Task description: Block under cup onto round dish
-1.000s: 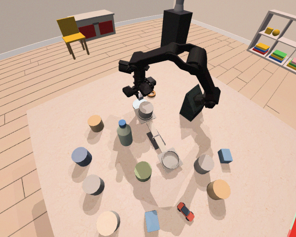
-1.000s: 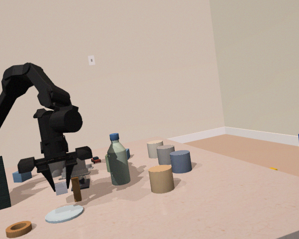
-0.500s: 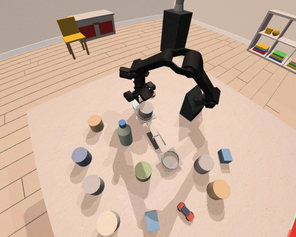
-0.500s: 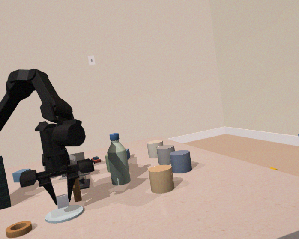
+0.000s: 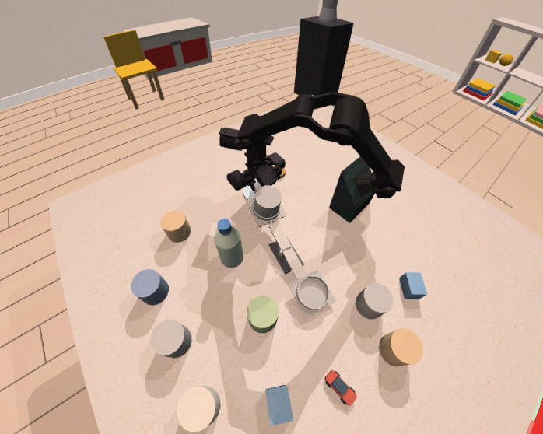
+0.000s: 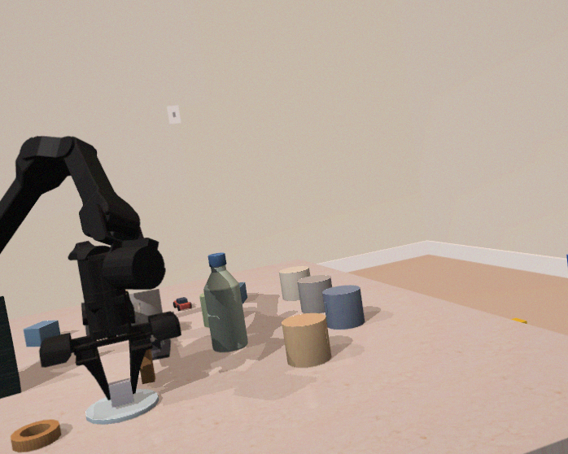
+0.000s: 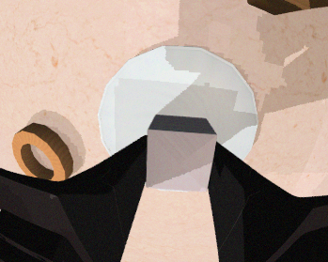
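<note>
Right now the pale block is 10 mm above my gripper tip. Also, from my gripper tip: grey cup: 110 mm to the left, 90 mm above, 60 mm ahead; then balance: 240 mm to the left, 90 mm ahead, 20 mm above; then pale blue round dish: 10 mm below.
</note>
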